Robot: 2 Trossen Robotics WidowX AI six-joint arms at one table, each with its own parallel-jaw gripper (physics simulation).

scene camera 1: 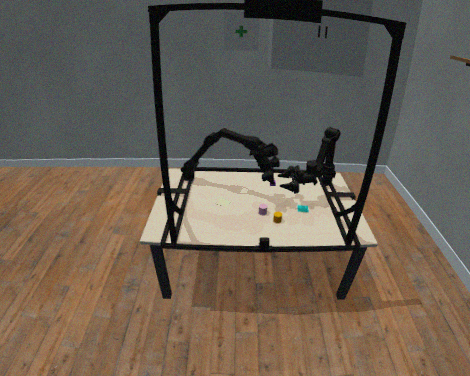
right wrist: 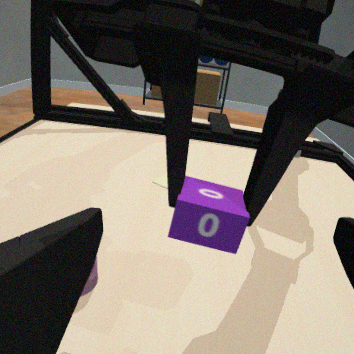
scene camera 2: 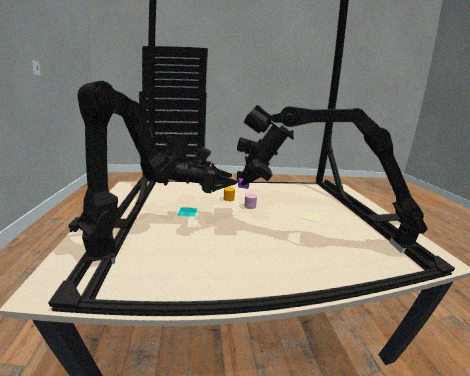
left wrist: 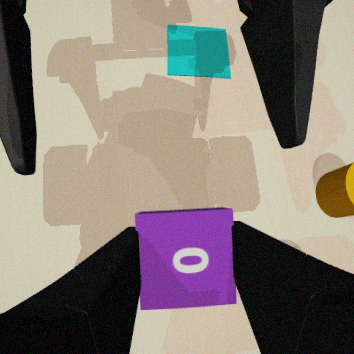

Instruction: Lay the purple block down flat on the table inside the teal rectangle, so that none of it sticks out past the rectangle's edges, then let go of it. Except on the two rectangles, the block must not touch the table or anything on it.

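Where they show: left gripper, fingertip midpoint: [scene camera 1: 273, 182] [right wrist: 208, 215] [scene camera 2: 241, 182] [left wrist: 183, 235]; right gripper, fingertip midpoint: [scene camera 1: 278, 180] [right wrist: 222, 225] [scene camera 2: 234, 178] [left wrist: 172, 157]; left arm's base, link origin: [scene camera 1: 188, 178] [scene camera 2: 404, 242]; right arm's base, link origin: [scene camera 1: 326, 183] [scene camera 2: 100, 252].
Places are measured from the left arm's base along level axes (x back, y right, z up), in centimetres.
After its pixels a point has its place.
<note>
The purple block [scene camera 1: 272, 183] [scene camera 2: 243, 184] [left wrist: 187, 280] @[x -51.9, y 17.4, z 12.1 cm] [right wrist: 207, 235] @[x -54.3, y 17.3, z 11.0 cm], marked with a 0, is held above the table. My left gripper [scene camera 2: 243, 180] @[x -53.3, y 17.4, z 11.4 cm] [left wrist: 183, 235] @[x -53.3, y 17.4, z 11.4 cm] is shut on it, one finger on each side. My right gripper [scene camera 1: 282, 181] @[x -55.8, y 17.0, z 12.8 cm] [scene camera 2: 233, 179] @[x -55.8, y 17.0, z 12.8 cm] [left wrist: 172, 157] @[x -55.8, y 17.0, z 12.8 cm] is open, with its fingers spread wide. In the left wrist view its tips are beyond the block, apart from it. The teal rectangle [scene camera 1: 302, 208] @[x -71.1, y 21.2, z -1.8 cm] [scene camera 2: 187, 212] @[x -71.3, y 20.7, z -1.8 cm] [left wrist: 199, 51] @[x -71.1, y 21.5, z -1.8 cm] lies on the table, away from under the block. A pale yellow-green rectangle [scene camera 1: 224, 202] @[x -26.3, y 21.0, z -1.8 cm] [scene camera 2: 311, 216] @[x -25.7, y 20.7, z -1.8 cm] [right wrist: 160, 183] @[x -27.5, y 24.0, z -1.8 cm] lies farther off.
A pink cylinder [scene camera 1: 262, 210] @[x -48.1, y 30.2, z 1.4 cm] [scene camera 2: 250, 201] @[x -48.6, y 25.6, z 1.3 cm] [right wrist: 90, 281] @[x -49.0, y 25.7, z -0.7 cm] and an orange cylinder [scene camera 1: 277, 218] @[x -56.1, y 36.3, z 1.5 cm] [scene camera 2: 229, 194] @[x -56.3, y 31.9, z 1.1 cm] [left wrist: 334, 194] @[x -56.0, y 31.9, z 1.0 cm] stand on the table [scene camera 1: 220, 232] @[x -27.8, y 47.1, z -1.9 cm] [scene camera 2: 210, 270] @[x -61.5, y -8.1, z -1.9 cm], near each other. A black frame surrounds the table top. The two grippers are close together.
</note>
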